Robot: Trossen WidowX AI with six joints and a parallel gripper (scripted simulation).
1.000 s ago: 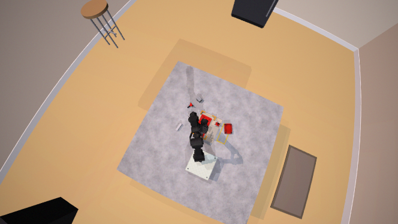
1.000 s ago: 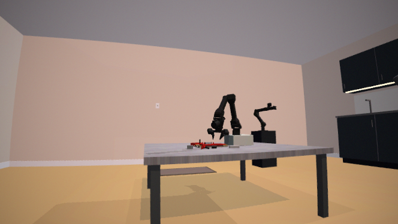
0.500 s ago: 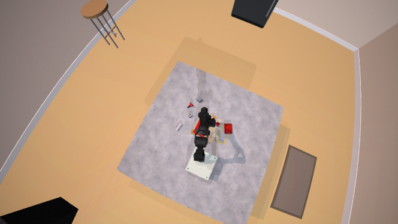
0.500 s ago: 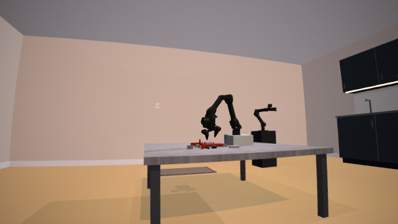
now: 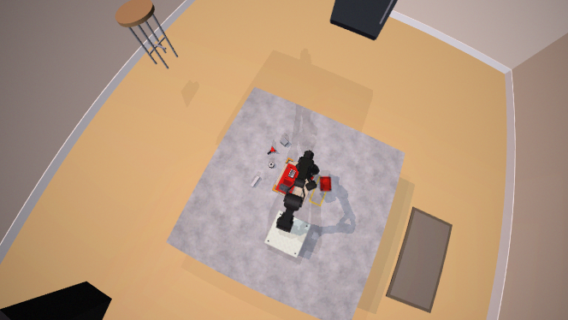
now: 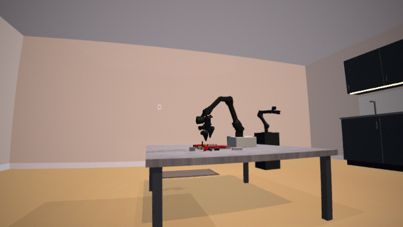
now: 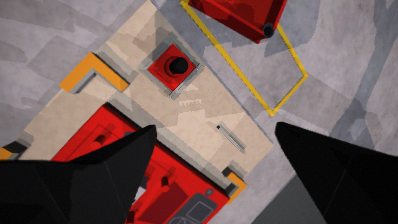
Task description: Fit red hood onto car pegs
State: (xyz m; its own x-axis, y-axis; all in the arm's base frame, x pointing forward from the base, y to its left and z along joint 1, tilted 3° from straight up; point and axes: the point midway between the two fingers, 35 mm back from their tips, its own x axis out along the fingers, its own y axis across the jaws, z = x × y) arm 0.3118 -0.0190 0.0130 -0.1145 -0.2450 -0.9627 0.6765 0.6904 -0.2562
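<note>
My gripper tip is now 13 cm to the left of the red hood, 7 cm above it and 5 cm short of it. The rest, counted from my gripper tip: beige jig plate: 8 cm to the left, 7 cm below, 1 cm behind.
</note>
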